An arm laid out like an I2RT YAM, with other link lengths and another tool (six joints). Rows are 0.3 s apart.
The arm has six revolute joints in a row. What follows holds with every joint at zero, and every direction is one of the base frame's.
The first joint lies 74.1 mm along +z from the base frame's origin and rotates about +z.
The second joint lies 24 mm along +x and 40.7 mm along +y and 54.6 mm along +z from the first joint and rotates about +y.
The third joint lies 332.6 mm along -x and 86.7 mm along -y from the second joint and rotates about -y.
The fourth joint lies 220.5 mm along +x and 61.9 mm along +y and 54 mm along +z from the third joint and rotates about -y.
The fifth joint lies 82.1 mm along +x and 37.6 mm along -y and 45 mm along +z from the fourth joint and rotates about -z.
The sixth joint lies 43.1 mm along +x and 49 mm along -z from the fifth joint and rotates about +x.
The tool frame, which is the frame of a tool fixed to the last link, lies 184 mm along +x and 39 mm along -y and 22 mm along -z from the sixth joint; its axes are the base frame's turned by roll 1.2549, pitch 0.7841 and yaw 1.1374 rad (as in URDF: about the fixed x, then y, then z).
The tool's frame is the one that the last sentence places.
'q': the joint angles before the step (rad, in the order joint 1, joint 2, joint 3, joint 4, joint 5, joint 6). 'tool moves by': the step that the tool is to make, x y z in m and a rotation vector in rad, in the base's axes. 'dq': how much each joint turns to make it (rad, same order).
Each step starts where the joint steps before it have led.
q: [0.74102, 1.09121, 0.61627, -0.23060, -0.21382, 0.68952]
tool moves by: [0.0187, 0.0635, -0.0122, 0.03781, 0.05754, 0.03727]
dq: [0.08044, 0.23778, 0.04857, 0.19264, -0.01071, 0.08122]
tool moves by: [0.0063, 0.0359, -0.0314, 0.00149, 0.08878, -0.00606]
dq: [0.03479, 0.18561, 0.01981, 0.12575, -0.01368, 0.07940]
